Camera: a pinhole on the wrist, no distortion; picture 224 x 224 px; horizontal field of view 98.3 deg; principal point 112.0 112.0 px. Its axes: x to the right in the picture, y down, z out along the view. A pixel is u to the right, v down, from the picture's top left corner.
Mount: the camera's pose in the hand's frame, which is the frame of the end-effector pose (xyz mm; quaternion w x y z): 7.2 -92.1 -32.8 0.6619 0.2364 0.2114 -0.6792
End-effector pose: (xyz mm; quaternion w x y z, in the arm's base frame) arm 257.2 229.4 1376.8 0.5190 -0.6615 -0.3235 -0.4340
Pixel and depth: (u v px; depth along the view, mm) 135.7 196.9 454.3
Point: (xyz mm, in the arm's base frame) 71.3 603.1 1893.7
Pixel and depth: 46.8 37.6 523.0
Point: 129.3 833.7 997.7
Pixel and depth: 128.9 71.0 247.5
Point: 6.3 432.1 1377.0
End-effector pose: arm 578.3 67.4 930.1 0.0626 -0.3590 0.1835 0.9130
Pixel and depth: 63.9 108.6 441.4
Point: 355.1 406.9 1198.2
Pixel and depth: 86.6 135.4 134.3
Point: 527.8 238.2 929.6
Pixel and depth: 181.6 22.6 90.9
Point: 687.1 249.4 927.2
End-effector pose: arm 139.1 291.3 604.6 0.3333 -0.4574 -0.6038 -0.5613
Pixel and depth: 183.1 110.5 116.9
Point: -73.6 311.2 516.8
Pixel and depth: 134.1 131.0 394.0
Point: -233.0 548.8 481.8
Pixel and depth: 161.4 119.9 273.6
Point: -197.0 412.9 467.1
